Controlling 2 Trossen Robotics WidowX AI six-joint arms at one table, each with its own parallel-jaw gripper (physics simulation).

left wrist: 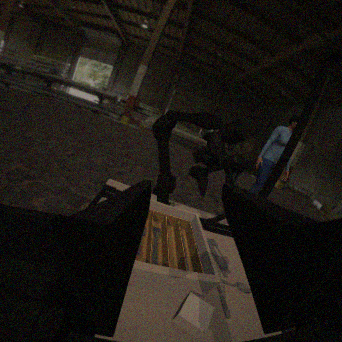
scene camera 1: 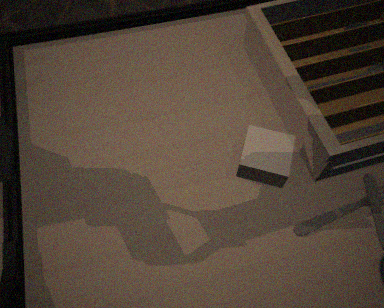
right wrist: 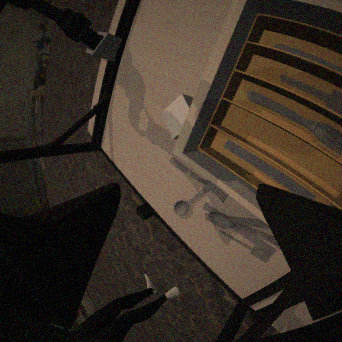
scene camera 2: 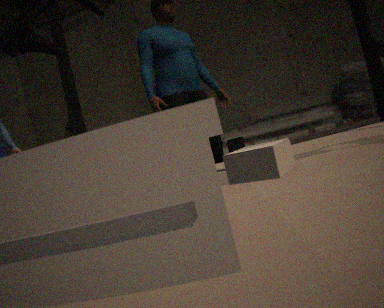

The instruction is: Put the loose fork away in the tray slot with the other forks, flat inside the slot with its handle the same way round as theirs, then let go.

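Observation:
The loose fork (scene camera 1: 332,214) (right wrist: 195,175) lies on the table beside the tray (scene camera 1: 295,82) (scene camera 2: 125,175) (right wrist: 220,45). In the right wrist view its tines point to lower right, and a spoon (right wrist: 183,209) lies against or across it. A slotted head and handle, apparently of stacked forks (right wrist: 280,109), lie in a middle slot, handle end at upper left. My left gripper (left wrist: 186,188) is partly open and empty, above the table beyond the tray's near end. My right gripper (right wrist: 189,190) is wide open and empty, high above the loose cutlery. The fork is dim in the left wrist view.
A white block (scene camera 1: 267,152) (scene camera 2: 252,165) (left wrist: 196,311) (right wrist: 177,114) stands by the tray's corner. More loose cutlery (right wrist: 240,225) lies along the tray's side, near the table edge. Other slots hold cutlery, including a long grey piece (right wrist: 260,160). Black frame bars run along the table edges.

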